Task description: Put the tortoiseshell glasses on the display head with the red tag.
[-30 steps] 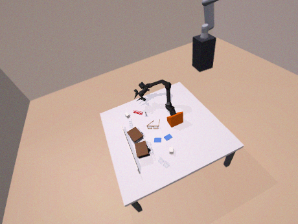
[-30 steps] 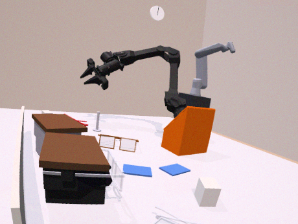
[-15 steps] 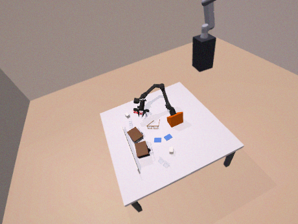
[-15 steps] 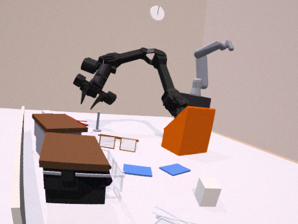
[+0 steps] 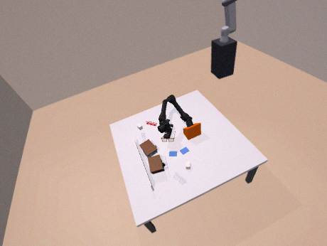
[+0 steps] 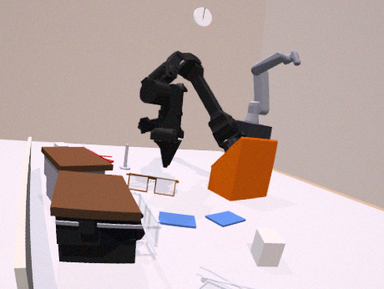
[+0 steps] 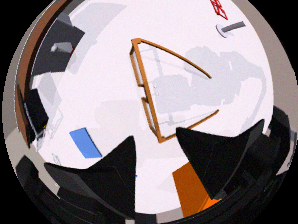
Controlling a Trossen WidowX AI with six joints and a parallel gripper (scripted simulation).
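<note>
Now: the silver stand 250 mm to the right of my gripper tip, 50 mm below it and 40 mm ahead of it. The rest, counted from my gripper tip: white rail (360 mm ahead, 170 mm to the left, 20 mm below); then head (270 mm to the left, 220 mm ahead, 20 mm below).
</note>
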